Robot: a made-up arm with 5 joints.
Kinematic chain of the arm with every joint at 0, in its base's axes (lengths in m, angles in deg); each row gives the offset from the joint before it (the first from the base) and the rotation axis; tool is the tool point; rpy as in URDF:
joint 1: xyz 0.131 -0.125 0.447 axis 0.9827 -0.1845 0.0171
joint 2: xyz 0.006 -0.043 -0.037 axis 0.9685 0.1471 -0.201
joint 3: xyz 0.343 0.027 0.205 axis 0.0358 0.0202 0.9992
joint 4: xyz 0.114 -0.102 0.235 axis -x
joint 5: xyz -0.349 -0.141 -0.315 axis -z
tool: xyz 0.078 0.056 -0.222 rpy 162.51 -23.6 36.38
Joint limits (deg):
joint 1: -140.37..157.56
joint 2: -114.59..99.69
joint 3: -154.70..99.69
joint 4: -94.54..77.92
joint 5: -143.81..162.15
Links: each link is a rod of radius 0.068 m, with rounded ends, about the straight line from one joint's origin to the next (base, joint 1, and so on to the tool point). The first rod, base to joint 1, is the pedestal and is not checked.
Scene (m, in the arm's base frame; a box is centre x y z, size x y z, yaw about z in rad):
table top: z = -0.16
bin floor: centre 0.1 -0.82 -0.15 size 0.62 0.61 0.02 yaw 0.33
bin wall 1: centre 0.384 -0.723 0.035 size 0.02 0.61 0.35 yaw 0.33
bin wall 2: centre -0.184 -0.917 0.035 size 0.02 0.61 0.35 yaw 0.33
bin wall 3: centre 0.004 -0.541 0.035 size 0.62 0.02 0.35 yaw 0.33
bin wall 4: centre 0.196 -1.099 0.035 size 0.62 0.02 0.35 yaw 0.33
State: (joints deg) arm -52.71 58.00 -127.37 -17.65 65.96
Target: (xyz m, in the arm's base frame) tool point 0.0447 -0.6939 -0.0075
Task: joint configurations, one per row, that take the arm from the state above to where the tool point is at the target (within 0.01 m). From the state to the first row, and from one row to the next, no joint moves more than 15 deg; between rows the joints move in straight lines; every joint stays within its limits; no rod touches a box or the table.
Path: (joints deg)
1: -50.27 57.02 -113.55 -10.48 66.19
2: -47.82 56.03 -99.72 -3.32 66.41
3: -45.38 55.05 -85.90 3.85 66.64
4: -42.94 54.07 -72.07 11.02 66.87
5: -40.50 53.09 -58.25 18.18 67.09
6: -38.05 52.10 -44.43 25.35 67.32
7: -35.61 51.12 -30.60 32.52 67.54
8: -33.17 50.14 -16.78 39.69 67.77
9: -22.20 63.57 -11.24 46.55 70.03
10: -11.24 77.00 -5.69 53.41 72.30

